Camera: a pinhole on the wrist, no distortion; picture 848 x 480 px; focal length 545.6 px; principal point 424.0 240.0 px. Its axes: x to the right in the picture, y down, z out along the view. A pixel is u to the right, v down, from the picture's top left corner.
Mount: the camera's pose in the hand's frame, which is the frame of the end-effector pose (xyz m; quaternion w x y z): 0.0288 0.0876 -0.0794 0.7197 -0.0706 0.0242 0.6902
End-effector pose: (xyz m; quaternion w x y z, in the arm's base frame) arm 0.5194 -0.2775 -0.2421 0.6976 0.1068 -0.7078 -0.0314
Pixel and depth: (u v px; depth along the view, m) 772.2 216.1 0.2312
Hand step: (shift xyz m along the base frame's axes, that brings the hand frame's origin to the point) -0.1582 0.2383 0.0786
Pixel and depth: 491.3 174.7 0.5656
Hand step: -0.4975 0.1626 0.0957
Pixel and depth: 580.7 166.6 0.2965
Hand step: -0.2269 0.1733 0.0885
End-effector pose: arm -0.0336 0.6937 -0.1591 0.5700 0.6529 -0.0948 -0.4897
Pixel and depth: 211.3 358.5 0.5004
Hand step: -0.3993 -0.1896 0.0914
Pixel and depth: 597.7 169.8 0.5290
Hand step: -0.1422 -0.4336 0.2879
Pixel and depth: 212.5 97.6 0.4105
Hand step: -0.2218 -0.2950 -0.0241
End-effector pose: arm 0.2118 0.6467 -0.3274 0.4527 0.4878 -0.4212 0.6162
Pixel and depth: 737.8 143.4 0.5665
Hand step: -0.3826 -0.5248 0.1443
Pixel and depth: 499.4 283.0 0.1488
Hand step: -0.1114 -0.0907 0.0095
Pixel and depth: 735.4 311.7 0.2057
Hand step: -0.2013 -0.1580 -0.0055
